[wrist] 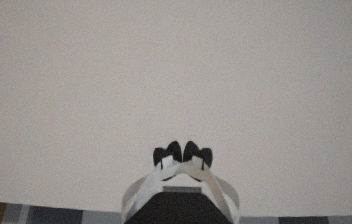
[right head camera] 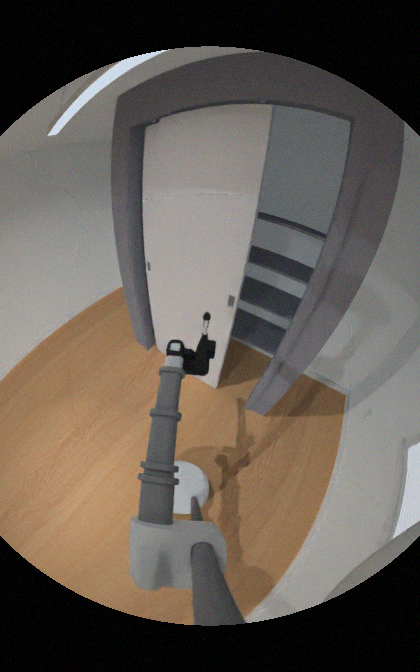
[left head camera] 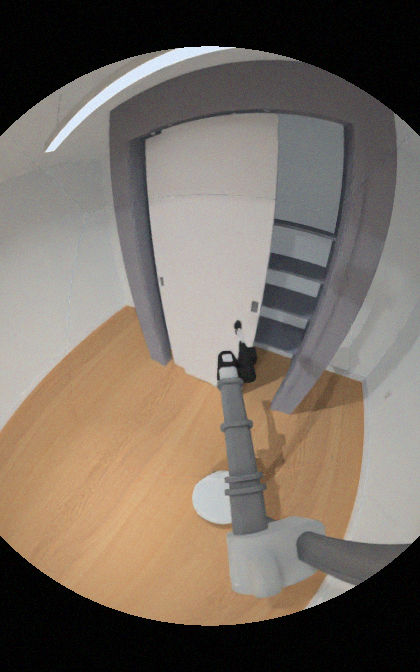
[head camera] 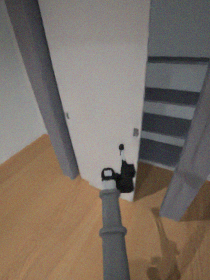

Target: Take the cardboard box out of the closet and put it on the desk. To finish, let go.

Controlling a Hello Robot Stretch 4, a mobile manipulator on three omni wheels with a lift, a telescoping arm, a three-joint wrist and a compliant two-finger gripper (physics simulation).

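Places are measured from the robot's base along level axes (x left, y back, z up), in centimetres.
Pixels of known places: gripper, fingertip midpoint: (wrist: 182, 153) (head camera: 121, 146).
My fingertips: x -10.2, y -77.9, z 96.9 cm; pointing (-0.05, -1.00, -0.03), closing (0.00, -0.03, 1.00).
Observation:
For each thing: its top centre in the pictures, then the offset to it from my fingertips. "spot": a spot on its surface instead. Level surfaces: height alone.
- door's right-hand recessed handle, surface spot: (head camera: 135, 132) spot: dz -1.2, dx -13.3, dy -16.5 cm
- second small handle, surface spot: (head camera: 67, 115) spot: dz -0.5, dx +45.7, dy -56.3 cm
- frame's right post, surface spot: (head camera: 185, 185) spot: dz -39.3, dx -51.6, dy +8.9 cm
- wooden floor, surface height: dz -99.7 cm
The closet has a grey frame (head camera: 42, 85) (left head camera: 370, 210) (right head camera: 377, 200) and a pale sliding door (head camera: 95, 75) (left head camera: 210, 240) (right head camera: 195, 240) (wrist: 175, 75) over its left part. Its right part is open and shows several dark shelves (head camera: 167, 124) (left head camera: 290, 300) (right head camera: 272, 295). My gripper (head camera: 121, 147) (left head camera: 238, 325) (right head camera: 206, 317) (wrist: 182, 153) is shut, its fingertips together with nothing between them. It is in front of the door, left of the door's right-hand recessed handle (head camera: 135, 132) (left head camera: 254, 306) (right head camera: 231, 300). The cardboard box and the desk do not show in these views.
A second small handle (head camera: 67, 115) (left head camera: 162, 281) (right head camera: 148, 266) is near the door's left edge. The frame's right post (head camera: 185, 185) (left head camera: 310, 370) (right head camera: 285, 370) stands on the wooden floor (head camera: 45, 215) (left head camera: 125, 450) (right head camera: 85, 440). White walls flank the closet.

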